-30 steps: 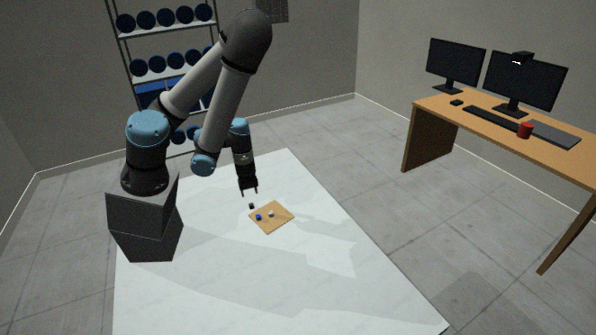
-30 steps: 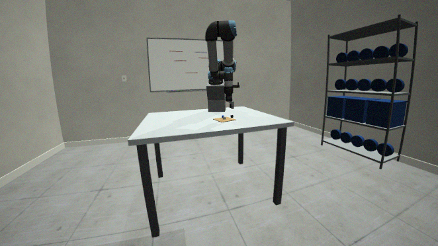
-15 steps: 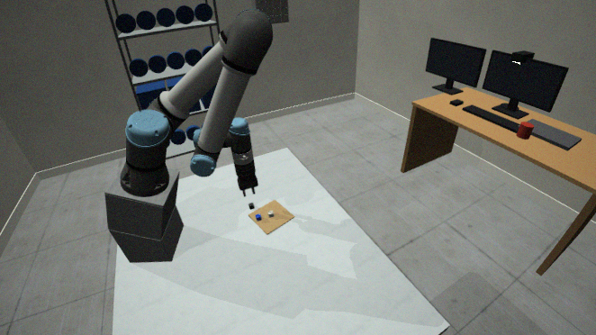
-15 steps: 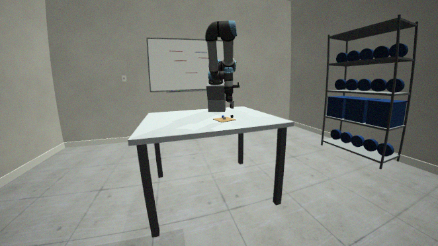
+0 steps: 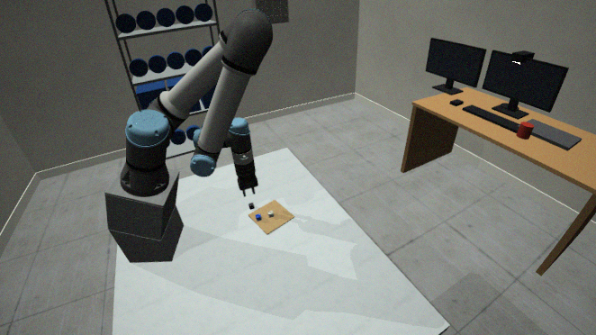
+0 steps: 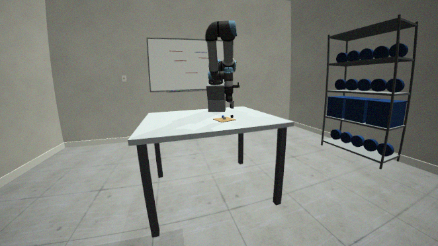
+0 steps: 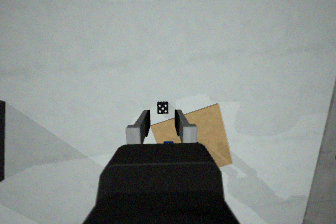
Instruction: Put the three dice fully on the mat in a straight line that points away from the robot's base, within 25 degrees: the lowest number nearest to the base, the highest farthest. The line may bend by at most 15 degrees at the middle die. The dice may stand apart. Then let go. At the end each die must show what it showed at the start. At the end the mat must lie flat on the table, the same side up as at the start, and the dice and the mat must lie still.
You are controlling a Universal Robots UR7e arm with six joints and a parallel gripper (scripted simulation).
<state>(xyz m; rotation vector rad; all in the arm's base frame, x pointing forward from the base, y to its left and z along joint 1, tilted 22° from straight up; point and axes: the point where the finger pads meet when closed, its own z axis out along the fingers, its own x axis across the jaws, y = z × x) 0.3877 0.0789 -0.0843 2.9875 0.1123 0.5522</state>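
Now: the black die 90 mm below my hand. The rest, counted from my hand: tan mat (70 mm ahead, 80 mm to the right, 100 mm below); blue die (10 mm ahead, 80 mm to the right, 80 mm below); white die (70 mm ahead, 80 mm to the right, 80 mm below).
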